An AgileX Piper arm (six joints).
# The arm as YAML. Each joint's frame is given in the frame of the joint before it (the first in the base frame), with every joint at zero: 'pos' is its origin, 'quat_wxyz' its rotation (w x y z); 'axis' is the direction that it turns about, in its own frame. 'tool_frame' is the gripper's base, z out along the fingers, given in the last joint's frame.
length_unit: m
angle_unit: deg
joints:
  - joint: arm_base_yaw
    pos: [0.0, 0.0, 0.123]
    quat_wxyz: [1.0, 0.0, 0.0, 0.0]
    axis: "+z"
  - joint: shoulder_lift
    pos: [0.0, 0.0, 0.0]
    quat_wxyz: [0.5, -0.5, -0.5, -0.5]
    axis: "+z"
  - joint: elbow
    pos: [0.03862, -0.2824, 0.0]
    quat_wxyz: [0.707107, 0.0, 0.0, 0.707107]
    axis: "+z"
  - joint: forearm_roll
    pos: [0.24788, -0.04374, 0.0]
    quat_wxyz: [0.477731, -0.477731, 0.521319, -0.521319]
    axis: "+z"
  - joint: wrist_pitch
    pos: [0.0, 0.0, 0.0]
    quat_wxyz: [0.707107, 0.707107, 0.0, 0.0]
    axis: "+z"
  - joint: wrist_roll
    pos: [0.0, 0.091, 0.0]
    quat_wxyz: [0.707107, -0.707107, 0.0, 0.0]
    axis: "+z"
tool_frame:
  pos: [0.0, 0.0, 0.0]
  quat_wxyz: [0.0, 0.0, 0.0, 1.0]
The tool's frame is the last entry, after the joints.
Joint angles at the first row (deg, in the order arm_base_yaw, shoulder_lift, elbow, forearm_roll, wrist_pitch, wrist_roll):
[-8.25 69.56 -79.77 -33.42 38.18 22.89]
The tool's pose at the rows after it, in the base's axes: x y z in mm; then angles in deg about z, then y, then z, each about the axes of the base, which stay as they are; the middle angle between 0 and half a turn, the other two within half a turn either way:
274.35 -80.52 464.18 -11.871 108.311 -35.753
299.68 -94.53 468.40 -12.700 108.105 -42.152
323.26 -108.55 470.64 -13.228 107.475 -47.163
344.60 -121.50 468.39 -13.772 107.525 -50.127
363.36 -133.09 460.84 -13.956 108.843 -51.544
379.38 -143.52 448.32 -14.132 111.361 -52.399
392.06 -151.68 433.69 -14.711 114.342 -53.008
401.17 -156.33 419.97 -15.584 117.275 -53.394
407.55 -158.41 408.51 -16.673 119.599 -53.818
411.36 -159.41 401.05 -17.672 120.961 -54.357
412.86 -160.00 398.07 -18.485 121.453 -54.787
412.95 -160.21 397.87 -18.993 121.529 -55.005
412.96 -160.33 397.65 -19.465 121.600 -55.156
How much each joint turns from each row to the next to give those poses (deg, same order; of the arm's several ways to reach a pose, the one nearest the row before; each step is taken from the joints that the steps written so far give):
[-0.12 6.61 -6.45 -6.48 4.72 5.97]
[-0.43 6.60 -7.17 -5.63 4.17 4.75]
[-0.84 6.24 -7.03 -3.65 3.07 2.72]
[-1.12 5.51 -6.10 -1.05 1.76 0.33]
[-1.20 4.72 -4.81 1.17 1.06 -0.89]
[-1.16 4.01 -3.46 2.30 1.07 -1.32]
[-0.90 3.19 -2.17 2.42 1.07 -1.51]
[-0.50 2.27 -1.13 2.17 1.09 -1.49]
[-0.16 1.54 -0.42 1.35 0.91 -1.09]
[-0.02 0.96 -0.16 0.50 0.65 -0.57]
[0.00 0.44 -0.14 0.01 0.37 -0.43]
[0.00 0.09 -0.13 -0.06 0.22 -0.38]
[0.00 0.05 -0.05 -0.04 0.14 -0.37]

